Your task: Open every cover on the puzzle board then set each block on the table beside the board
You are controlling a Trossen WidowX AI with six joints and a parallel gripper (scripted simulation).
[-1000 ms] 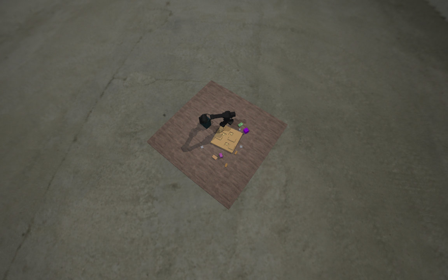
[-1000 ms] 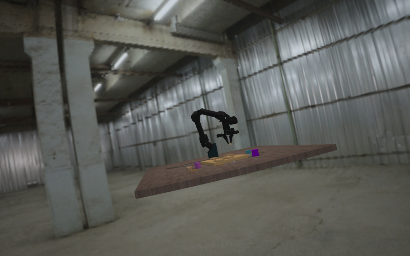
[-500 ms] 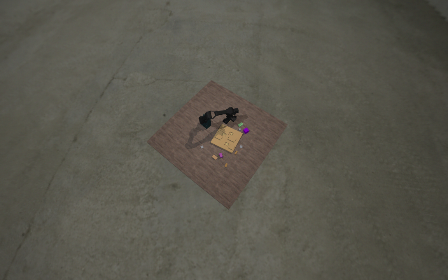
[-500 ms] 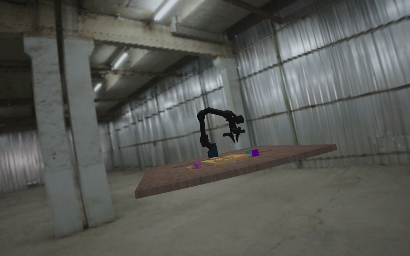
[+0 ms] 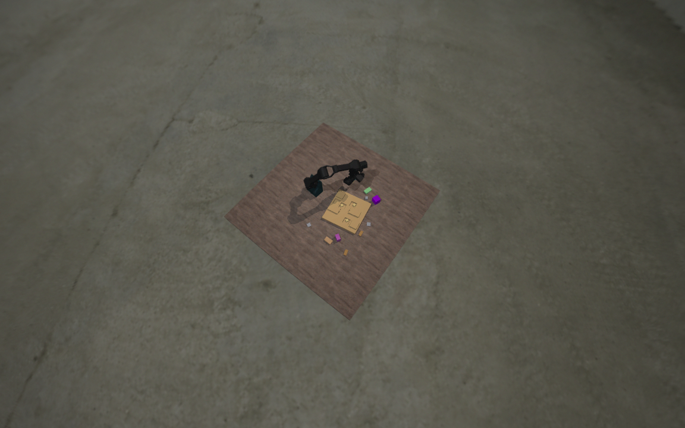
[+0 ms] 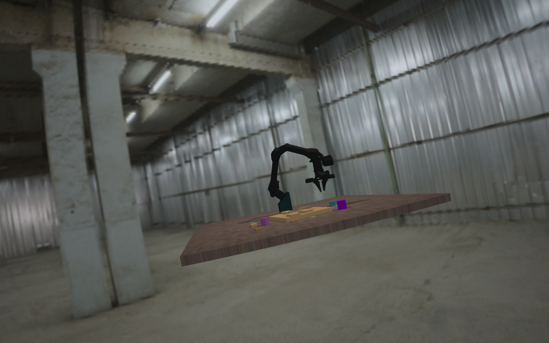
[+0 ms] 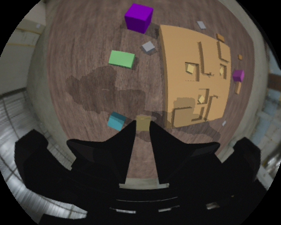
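My gripper tip is now 20 cm to the left of the tan puzzle board, 10 cm short of it and 9 cm above it. From my gripper tip the other things lie so: purple cube 23 cm ahead, 8 cm below, 2 cm to the left; teal block 9 cm below, 7 cm to the left, 6 cm behind; green block 12 cm ahead, 10 cm below, 6 cm to the left.
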